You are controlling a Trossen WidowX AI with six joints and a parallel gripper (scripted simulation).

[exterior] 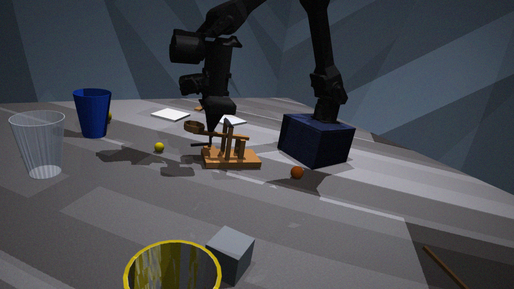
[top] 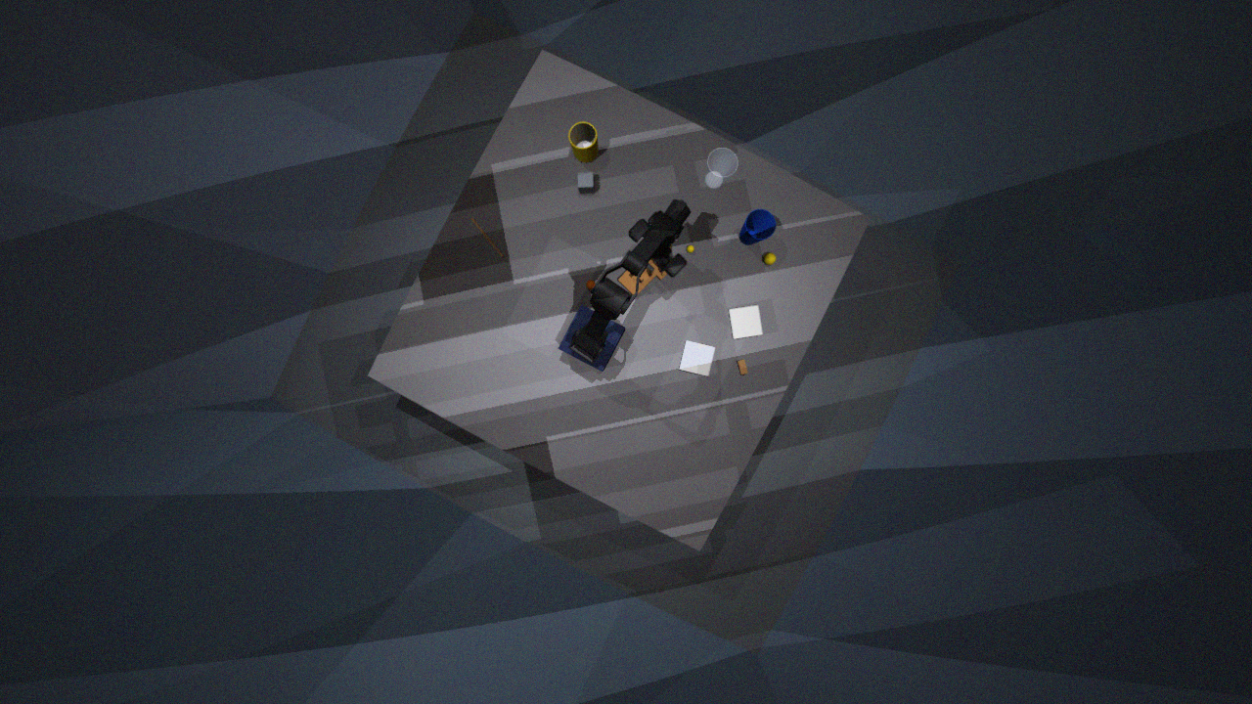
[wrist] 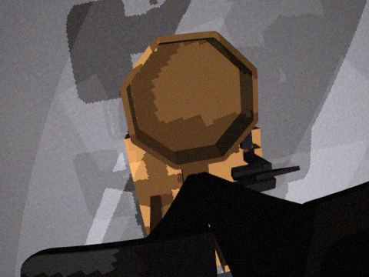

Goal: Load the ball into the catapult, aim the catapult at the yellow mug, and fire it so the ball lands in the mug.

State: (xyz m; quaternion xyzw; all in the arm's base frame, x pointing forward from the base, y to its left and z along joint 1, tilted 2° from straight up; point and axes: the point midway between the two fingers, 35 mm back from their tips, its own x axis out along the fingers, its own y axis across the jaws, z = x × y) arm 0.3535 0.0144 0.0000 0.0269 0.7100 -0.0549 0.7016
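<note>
The wooden catapult is 20 mm behind my gripper tip, 20 mm to the right of it and 30 mm below it. The rest, counted from my gripper tip: grey cube 70 mm ahead, 340 mm to the left, 60 mm below; blue cup 270 mm ahead, 200 mm to the right, 50 mm below; orange ball 190 mm behind, 120 mm to the left, 60 mm below.
</note>
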